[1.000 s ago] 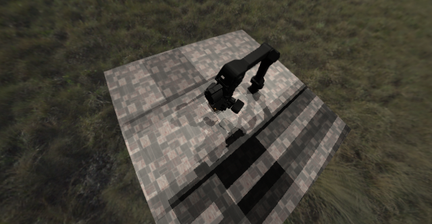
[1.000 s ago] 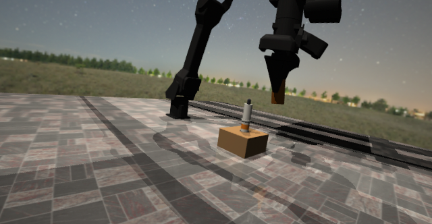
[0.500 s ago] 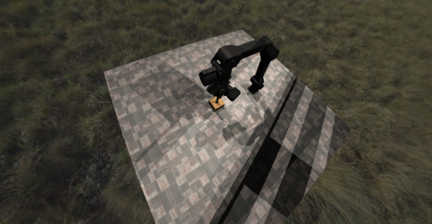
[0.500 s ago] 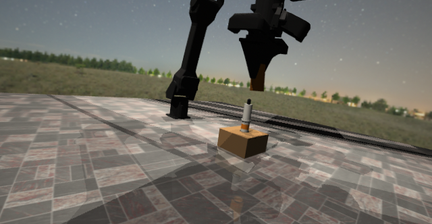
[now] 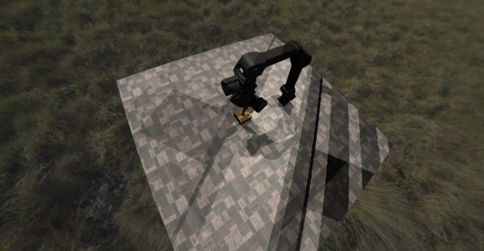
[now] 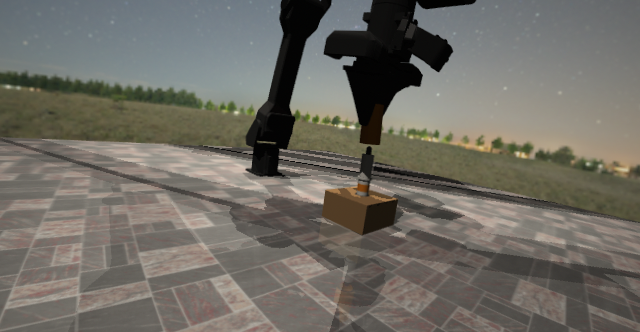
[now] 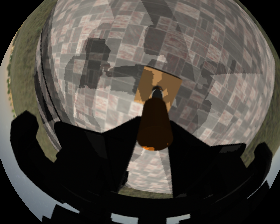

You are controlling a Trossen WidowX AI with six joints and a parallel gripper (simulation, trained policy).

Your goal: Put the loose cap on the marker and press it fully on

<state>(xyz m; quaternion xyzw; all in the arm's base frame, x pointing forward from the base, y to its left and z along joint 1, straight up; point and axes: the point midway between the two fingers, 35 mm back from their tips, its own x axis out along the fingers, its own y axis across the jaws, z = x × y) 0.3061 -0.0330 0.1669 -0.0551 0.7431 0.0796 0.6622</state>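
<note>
My gripper tip is 5 cm above the grey marker and 1 cm short of it. The rest, counted from my gripper tip: holder block: 11 cm below, 1 cm ahead; then orange cap: right at my gripper tip.
</note>
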